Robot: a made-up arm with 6 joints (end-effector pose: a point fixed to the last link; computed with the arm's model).
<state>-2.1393 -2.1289 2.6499 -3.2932 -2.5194 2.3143</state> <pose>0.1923 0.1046 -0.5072 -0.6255 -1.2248 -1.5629</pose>
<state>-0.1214 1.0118 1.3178 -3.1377 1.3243 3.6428</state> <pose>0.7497 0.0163 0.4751 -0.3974 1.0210 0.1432</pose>
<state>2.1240 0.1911 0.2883 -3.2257 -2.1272 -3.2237</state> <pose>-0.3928 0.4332 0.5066 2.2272 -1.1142 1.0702</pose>
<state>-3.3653 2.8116 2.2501 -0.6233 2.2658 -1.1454</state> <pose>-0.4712 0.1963 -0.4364 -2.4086 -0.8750 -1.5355</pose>
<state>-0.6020 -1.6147 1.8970 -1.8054 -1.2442 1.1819</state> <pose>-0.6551 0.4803 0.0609 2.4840 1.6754 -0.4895</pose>
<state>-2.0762 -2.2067 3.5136 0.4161 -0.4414 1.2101</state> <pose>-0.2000 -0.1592 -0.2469 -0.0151 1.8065 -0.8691</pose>
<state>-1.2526 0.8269 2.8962 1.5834 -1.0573 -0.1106</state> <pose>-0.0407 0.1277 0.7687 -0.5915 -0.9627 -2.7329</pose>
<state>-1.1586 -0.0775 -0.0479 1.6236 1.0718 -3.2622</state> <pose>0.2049 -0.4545 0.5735 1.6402 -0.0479 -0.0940</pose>
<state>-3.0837 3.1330 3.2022 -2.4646 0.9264 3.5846</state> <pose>-0.5241 -0.1139 -0.1506 -1.2314 -1.4805 2.3643</pose>
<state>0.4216 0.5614 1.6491 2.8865 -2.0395 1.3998</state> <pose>0.2968 0.2466 0.8847 -0.6038 1.7928 -1.8920</pose>
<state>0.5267 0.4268 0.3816 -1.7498 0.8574 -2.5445</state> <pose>0.5412 0.3367 0.2975 -2.0304 0.4373 -0.0287</pose>
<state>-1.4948 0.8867 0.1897 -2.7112 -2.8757 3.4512</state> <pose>0.1421 -0.5857 -0.0239 -1.5852 -1.6180 -0.6514</pose>
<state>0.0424 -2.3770 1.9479 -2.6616 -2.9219 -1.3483</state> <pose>-0.4454 0.0761 -0.5069 -1.2337 -0.9246 -0.5411</pose>
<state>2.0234 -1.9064 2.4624 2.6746 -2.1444 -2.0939</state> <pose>0.0895 -0.4026 -0.4378 -0.7127 -1.1082 1.2460</pose>
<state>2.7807 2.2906 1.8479 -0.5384 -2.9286 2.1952</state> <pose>-0.5898 0.3208 -0.2966 0.3751 -0.3527 -0.4053</pose>
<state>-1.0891 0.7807 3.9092 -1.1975 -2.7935 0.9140</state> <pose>-0.1835 0.2667 0.4757 -2.0449 0.7480 -0.5639</pose>
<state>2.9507 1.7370 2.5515 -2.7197 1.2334 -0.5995</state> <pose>-0.6798 0.0319 0.4698 0.9331 2.6815 -0.5571</pose>
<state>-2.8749 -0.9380 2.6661 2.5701 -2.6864 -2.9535</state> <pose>0.6736 0.0907 0.0495 -0.1171 1.0672 -2.9518</pose>
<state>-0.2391 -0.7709 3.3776 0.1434 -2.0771 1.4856</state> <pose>-0.4782 0.0076 -0.0799 -0.9436 -1.5313 -1.6266</pose>
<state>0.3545 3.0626 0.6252 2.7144 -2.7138 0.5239</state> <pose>-0.3602 -0.0295 -0.4921 2.2782 0.0362 0.4396</pose>
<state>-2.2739 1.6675 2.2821 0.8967 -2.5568 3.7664</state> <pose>-0.4807 -0.4638 0.5088 -0.0835 1.1543 1.0911</pose>
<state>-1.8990 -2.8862 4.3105 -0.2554 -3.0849 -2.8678</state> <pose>-0.1848 -0.2215 0.2876 -1.0392 0.5279 1.3546</pose>
